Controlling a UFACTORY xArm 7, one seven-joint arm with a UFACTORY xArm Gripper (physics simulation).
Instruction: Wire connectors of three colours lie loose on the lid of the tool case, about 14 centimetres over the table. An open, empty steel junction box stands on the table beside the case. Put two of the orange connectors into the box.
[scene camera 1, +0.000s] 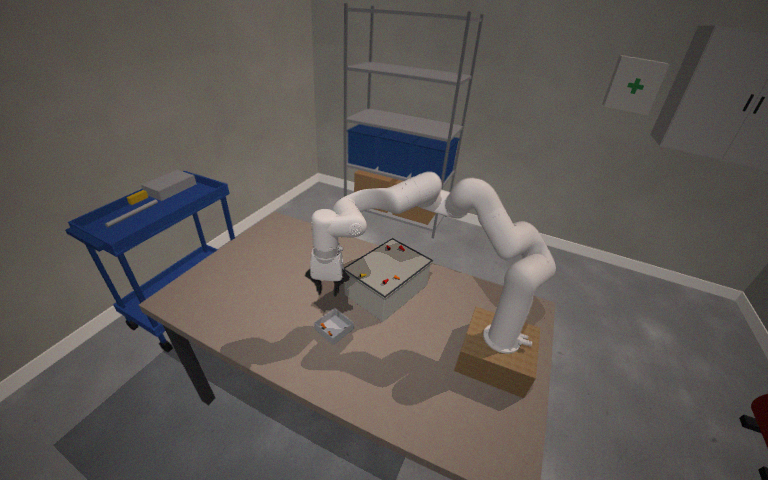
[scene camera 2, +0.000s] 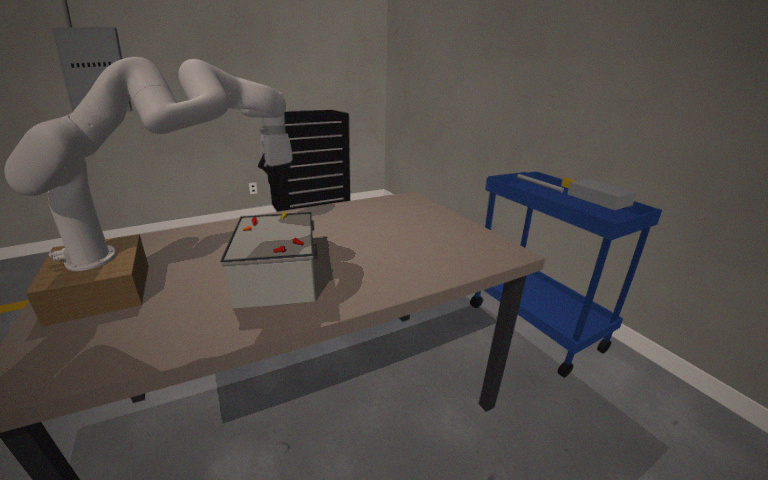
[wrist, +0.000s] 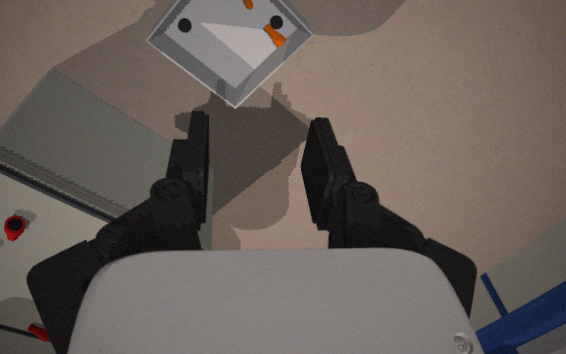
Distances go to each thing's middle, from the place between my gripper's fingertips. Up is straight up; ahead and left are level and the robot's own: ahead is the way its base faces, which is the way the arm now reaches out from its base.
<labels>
My hand is 18 cm above the steel junction box (scene camera 1: 339, 325), 2 cm to the left of it and 1 cm past it. Also, from my hand: grey tool case (scene camera 2: 256, 276) 29 cm to the right, 13 cm below, 12 cm behind.
</labels>
